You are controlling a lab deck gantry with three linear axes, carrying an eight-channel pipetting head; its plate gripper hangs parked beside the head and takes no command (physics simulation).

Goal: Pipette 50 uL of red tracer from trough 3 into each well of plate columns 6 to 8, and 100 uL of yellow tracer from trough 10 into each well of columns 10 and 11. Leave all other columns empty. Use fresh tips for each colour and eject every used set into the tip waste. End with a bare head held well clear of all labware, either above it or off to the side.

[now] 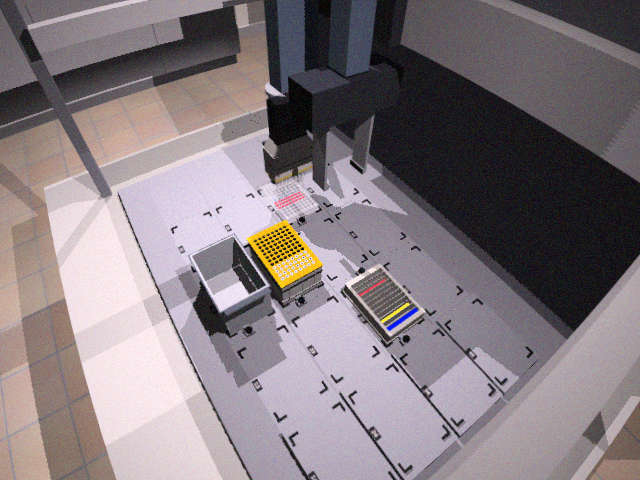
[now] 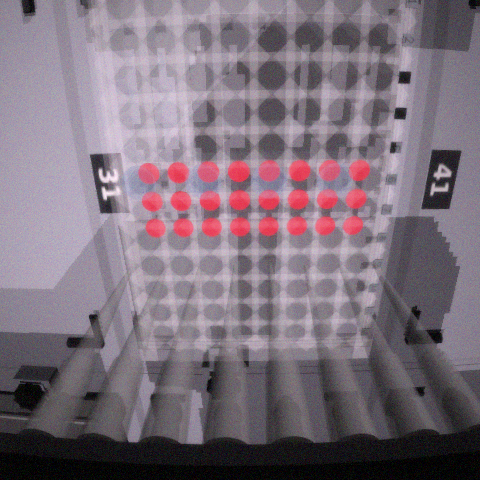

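The clear plate (image 1: 313, 208) (image 2: 131, 295) stands at the back of the deck. Red liquid (image 1: 289, 199) (image 2: 239, 200) fills the wells of columns 6, 7 and 8; its other columns show no colour. The eight-channel head (image 1: 289, 157) is over the plate's back part, carrying eight translucent tips (image 2: 232, 320) with no red in them. The yellow tip rack (image 1: 252, 241) has empty holes at its back and white tips in its front part. The trough block (image 1: 349, 295) shows red in trough 3, a yellow trough (image 1: 395, 313) and a blue one. The tip waste (image 1: 248, 305) is an open grey bin. The parked plate gripper (image 1: 339, 178) is open and empty.
The trough block stands at the front right of the tip rack, and the tip waste is close on the rack's left. Labels 31 (image 2: 107, 183) and 41 (image 2: 441, 179) flank the plate. A pale deck wall (image 1: 77, 227) runs along the left.
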